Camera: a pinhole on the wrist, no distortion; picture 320 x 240 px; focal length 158.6 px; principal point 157.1 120.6 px. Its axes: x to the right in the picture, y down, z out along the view. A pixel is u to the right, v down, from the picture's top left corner.
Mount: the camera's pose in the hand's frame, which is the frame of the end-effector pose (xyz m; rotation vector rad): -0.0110 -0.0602 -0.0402 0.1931 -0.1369 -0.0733
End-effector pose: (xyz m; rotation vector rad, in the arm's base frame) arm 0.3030 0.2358 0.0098 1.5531 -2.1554 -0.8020
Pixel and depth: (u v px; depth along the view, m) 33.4 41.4 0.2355
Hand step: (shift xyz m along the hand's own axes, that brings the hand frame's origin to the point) -0.2330 -0.2034 0.1421
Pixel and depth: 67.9 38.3 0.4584
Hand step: -0.3452 -0.3563 0.3257
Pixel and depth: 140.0 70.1 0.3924
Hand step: -0.1162 -0.2519 0.3113
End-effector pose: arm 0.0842 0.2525 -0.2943 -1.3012 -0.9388 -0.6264
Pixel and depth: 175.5 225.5 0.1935
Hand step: -0.0088 0.0271 0.1759
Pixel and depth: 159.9 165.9 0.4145
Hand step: -0.0558 -0.0221 0.3869
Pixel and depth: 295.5 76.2 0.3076
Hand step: 0.2052 -0.2247 0.2764
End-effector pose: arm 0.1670 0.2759 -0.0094 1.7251 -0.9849 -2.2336
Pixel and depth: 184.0 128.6 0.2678
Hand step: -0.0035 -0.1007 0.2286
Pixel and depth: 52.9 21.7 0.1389
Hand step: -0.1261 -0.1630 0.0661
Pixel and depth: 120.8 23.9 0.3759
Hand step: -0.1632 -0.3471 0.2692
